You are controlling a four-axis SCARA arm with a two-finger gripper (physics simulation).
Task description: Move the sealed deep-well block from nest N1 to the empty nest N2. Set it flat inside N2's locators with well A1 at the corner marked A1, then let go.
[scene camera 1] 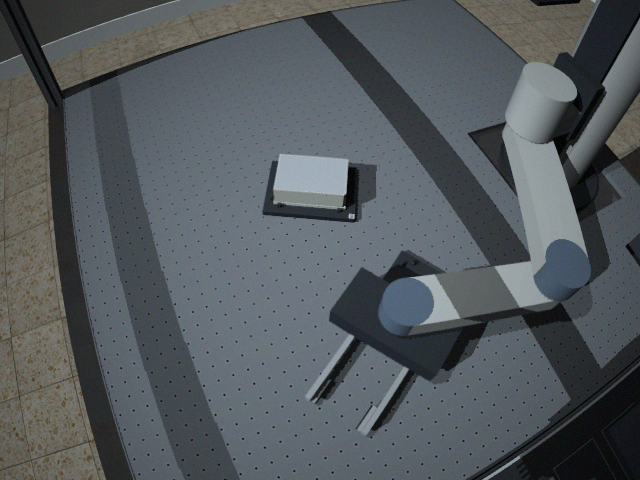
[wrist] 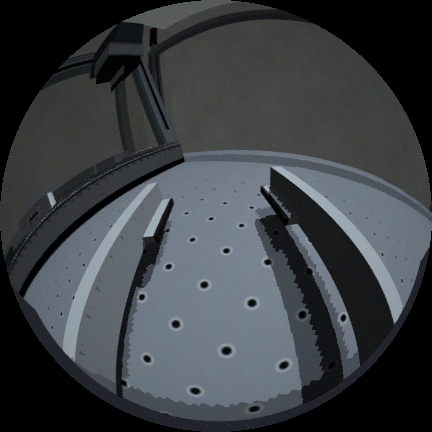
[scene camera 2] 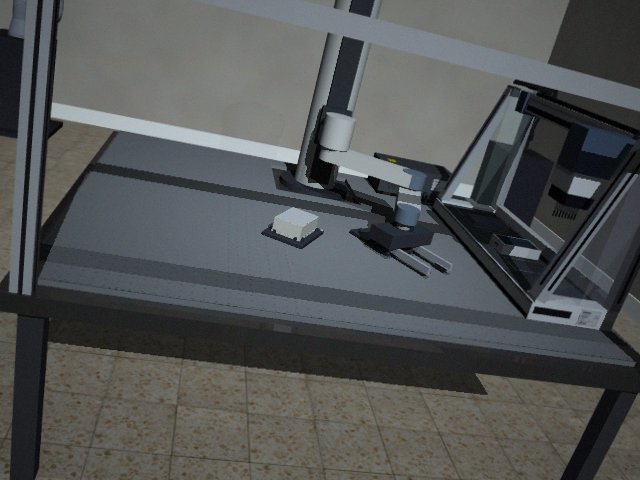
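Seen in the pictures: gripper, fingertip midpoint: point(scene camera 1: 335, 416) point(wrist: 214, 183) point(scene camera 2: 440, 269); arm's base, origin of the base link: point(scene camera 2: 313, 187).
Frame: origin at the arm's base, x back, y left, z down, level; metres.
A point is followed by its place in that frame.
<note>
The sealed deep-well block point(scene camera 1: 311, 174) {x -0.538, y -0.128, z -0.066 m} point(scene camera 2: 295, 223) {x -0.591, y -0.141, z -0.066 m}, pale with a flat white top, sits level on a dark nest point(scene camera 1: 310, 212) {x -0.560, y -0.081, z -0.025 m} point(scene camera 2: 281, 238) {x -0.606, y -0.171, z -0.022 m}; this nest has a small white mark at one corner. Its label cannot be read, nor can well A1. A second dark nest point(scene camera 1: 427, 265) {x -0.422, y 0.096, z -0.025 m} point(scene camera 2: 358, 234) {x -0.477, y 0.071, z -0.024 m} shows partly beneath the gripper body and arm; no block shows on its visible part. My gripper point(scene camera 1: 338, 413) {x -0.675, y 0.262, z -0.037 m} point(scene camera 2: 438, 271) {x -0.675, y 0.262, z -0.037 m} point(wrist: 214, 183) {x -0.675, y 0.262, z -0.037 m} is open and empty, its two long parallel fingers low over the perforated table, apart from the block and pointing away from it.
The arm's column point(scene camera 1: 615, 98) {x -0.042, y 0.062, z -0.289 m} point(scene camera 2: 316, 113) {x -0.047, y -0.058, z -0.272 m} stands behind. A framed machine point(scene camera 2: 476, 147) {x -0.099, y 0.518, z -0.284 m} with a tipped head stands at the table's right; its base point(wrist: 100, 185) {x -0.641, y 0.450, z -0.046 m} also shows in the wrist view. A dark box point(scene camera 2: 431, 166) {x 0.159, y 0.480, z -0.128 m} lies behind the arm. An upright post point(scene camera 2: 25, 155) {x -1.044, y -0.710, z -0.271 m} stands at the left.
</note>
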